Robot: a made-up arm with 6 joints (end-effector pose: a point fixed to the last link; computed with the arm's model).
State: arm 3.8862 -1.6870 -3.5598 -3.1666 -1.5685 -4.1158
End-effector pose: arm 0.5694 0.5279 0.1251 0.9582 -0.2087 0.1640 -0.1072
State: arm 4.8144 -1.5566 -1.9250 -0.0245 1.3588 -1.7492
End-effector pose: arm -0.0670 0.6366 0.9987 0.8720 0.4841 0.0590 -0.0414
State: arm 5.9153 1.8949 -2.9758 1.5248 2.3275 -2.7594
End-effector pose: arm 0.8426 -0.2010 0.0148 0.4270 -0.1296 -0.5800 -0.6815
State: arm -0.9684 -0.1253 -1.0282 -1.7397 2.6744 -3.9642
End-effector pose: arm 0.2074 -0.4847 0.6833 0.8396 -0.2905 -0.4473 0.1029
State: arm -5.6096 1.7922 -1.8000 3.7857 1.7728 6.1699
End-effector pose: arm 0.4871 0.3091 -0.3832 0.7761 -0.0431 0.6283 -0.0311
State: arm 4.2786 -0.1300 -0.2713 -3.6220 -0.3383 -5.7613
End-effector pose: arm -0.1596 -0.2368 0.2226 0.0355 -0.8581 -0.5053 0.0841
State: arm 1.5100 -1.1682 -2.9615 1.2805 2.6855 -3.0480
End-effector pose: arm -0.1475 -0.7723 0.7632 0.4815 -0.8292 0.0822 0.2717
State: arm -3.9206 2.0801 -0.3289 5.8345 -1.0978 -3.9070
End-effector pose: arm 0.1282 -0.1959 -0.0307 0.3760 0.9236 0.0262 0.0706
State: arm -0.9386 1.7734 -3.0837 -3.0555 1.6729 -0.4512
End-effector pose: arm 0.5814 -0.8079 0.2588 0.7600 0.0601 0.0665 -0.6437
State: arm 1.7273 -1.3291 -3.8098 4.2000 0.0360 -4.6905
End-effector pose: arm 0.0801 -0.8919 0.1845 0.3203 0.3691 0.7606 -0.4274
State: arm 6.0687 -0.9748 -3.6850 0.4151 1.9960 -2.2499
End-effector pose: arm -0.8099 0.2229 0.6481 0.9094 -0.0507 0.3034 0.2798
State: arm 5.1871 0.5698 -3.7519 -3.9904 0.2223 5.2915
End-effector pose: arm 0.0410 -0.1621 1.2716 0.0998 -0.0436 -0.1173 -0.9871
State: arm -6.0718 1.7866 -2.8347 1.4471 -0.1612 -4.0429
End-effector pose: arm 0.9537 0.1177 0.0067 0.4970 0.1822 0.8394 0.1232
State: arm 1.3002 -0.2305 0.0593 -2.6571 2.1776 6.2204
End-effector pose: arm 0.1299 0.2665 0.2638 0.8468 -0.1360 0.3723 0.3546
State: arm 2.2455 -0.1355 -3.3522 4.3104 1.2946 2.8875
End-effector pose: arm 0.2533 -0.2166 1.2873 0.7443 -0.0466 0.6583 0.1025
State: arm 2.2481 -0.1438 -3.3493 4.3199 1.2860 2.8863
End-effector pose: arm 0.2570 -0.2206 1.2864 0.7464 -0.0472 0.6550 0.1079
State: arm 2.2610 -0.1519 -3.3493 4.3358 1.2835 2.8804
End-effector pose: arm 0.2641 -0.2222 1.2842 0.7459 -0.0541 0.6531 0.1191
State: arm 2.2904 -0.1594 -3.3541 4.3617 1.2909 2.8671
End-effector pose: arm 0.2768 -0.2196 1.2799 0.7411 -0.0714 0.6528 0.1396
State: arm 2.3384 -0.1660 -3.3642 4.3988 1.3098 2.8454
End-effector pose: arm 0.2952 -0.2110 1.2734 0.7308 -0.1007 0.6534 0.1700
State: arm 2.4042 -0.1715 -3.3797 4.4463 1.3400 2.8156
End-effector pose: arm 0.3183 -0.1951 1.2647 0.7142 -0.1420 0.6526 0.2093
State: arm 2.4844 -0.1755 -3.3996 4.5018 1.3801 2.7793
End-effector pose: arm 0.3432 -0.1713 1.2543 0.6914 -0.1936 0.6478 0.2548
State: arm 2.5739 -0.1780 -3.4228 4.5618 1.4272 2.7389
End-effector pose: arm 0.3671 -0.1406 1.2428 0.6630 -0.2517 0.6367 0.3028
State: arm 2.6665 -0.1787 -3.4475 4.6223 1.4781 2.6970
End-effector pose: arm 0.3867 -0.1049 1.2311 0.6309 -0.3121 0.6185 0.3493
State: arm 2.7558 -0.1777 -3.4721 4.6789 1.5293 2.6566
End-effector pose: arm 0.4004 -0.0678 1.2201 0.5976 -0.3696 0.5945 0.3909
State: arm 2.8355 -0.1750 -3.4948 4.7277 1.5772 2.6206
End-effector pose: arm 0.4077 -0.0330 1.2105 0.5660 -0.4201 0.5678 0.4251
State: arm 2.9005 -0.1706 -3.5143 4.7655 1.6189 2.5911
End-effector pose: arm 0.4097 -0.0037 1.2029 0.5389 -0.4608 0.5427 0.4502
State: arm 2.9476 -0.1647 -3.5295 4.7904 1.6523 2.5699
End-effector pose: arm 0.4078 0.0180 1.1976 0.5181 -0.4906 0.5231 0.4661
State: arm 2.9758 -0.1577 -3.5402 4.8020 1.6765 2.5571
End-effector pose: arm 0.4040 0.0315 1.1947 0.5047 -0.5095 0.5115 0.4733
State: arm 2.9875 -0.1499 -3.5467 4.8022 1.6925 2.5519
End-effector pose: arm 0.3992 0.0378 1.1939 0.4977 -0.5196 0.5081 0.4734
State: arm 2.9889 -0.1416 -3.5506 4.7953 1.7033 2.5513
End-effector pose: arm 0.3940 0.0399 1.1943 0.4949 -0.5242 0.5100 0.4693
